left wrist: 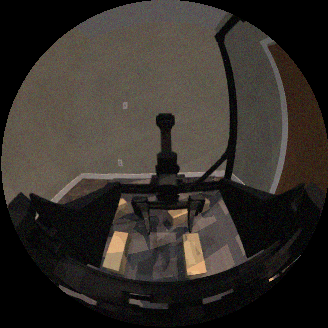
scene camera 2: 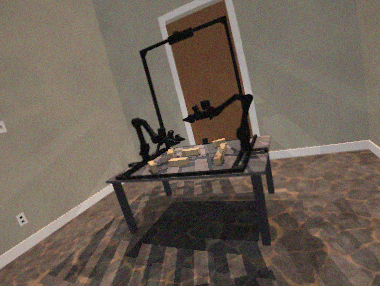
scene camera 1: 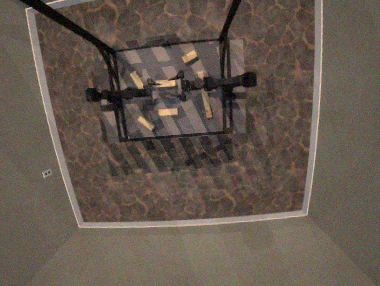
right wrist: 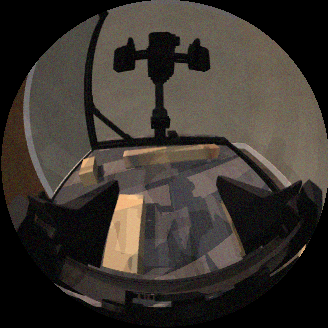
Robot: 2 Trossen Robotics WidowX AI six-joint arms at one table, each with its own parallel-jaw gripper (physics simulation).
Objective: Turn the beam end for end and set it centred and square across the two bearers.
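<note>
The long pale wooden beam lies on the table at the right in scene camera 1, partly under the left arm; its lower end there looks reddish. Two shorter blocks, apparently the bearers, lie roughly parallel: the upper one and the lower one. My left gripper is open and empty, high above the table. My right gripper is open and empty, lower, near the bearers' left ends in scene camera 1.
Loose blocks lie at the upper right, the left and the lower left of the table in scene camera 1. A black frame rises from the table. The grippers face each other.
</note>
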